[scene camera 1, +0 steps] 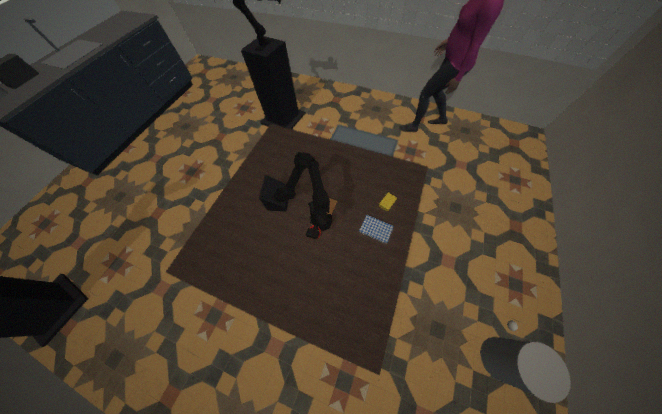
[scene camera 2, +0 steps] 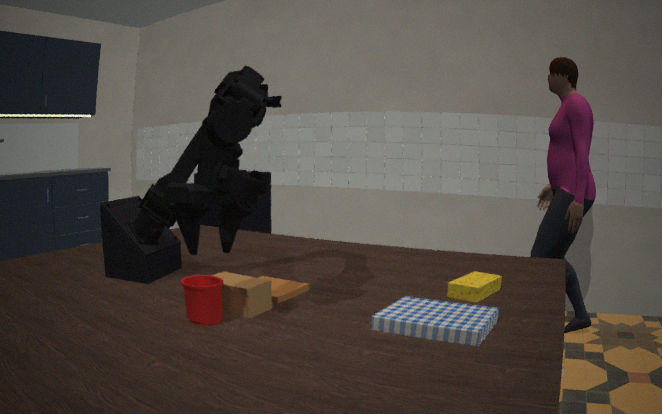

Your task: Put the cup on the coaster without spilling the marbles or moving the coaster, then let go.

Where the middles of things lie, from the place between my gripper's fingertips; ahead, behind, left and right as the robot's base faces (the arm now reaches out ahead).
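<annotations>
Distances of the things here are counted from my hand: red cup (scene camera 2: pixel 203 296), 80 mm below and 20 mm behind; tan wooden block (scene camera 2: pixel 244 296), 90 mm below, 30 mm behind and 80 mm to the left; yellow sponge (scene camera 2: pixel 473 287), 100 mm below, 280 mm ahead and 410 mm to the left; blue-and-white checked cloth (scene camera 2: pixel 466 324), 100 mm below, 290 mm ahead and 200 mm to the left.
</annotations>
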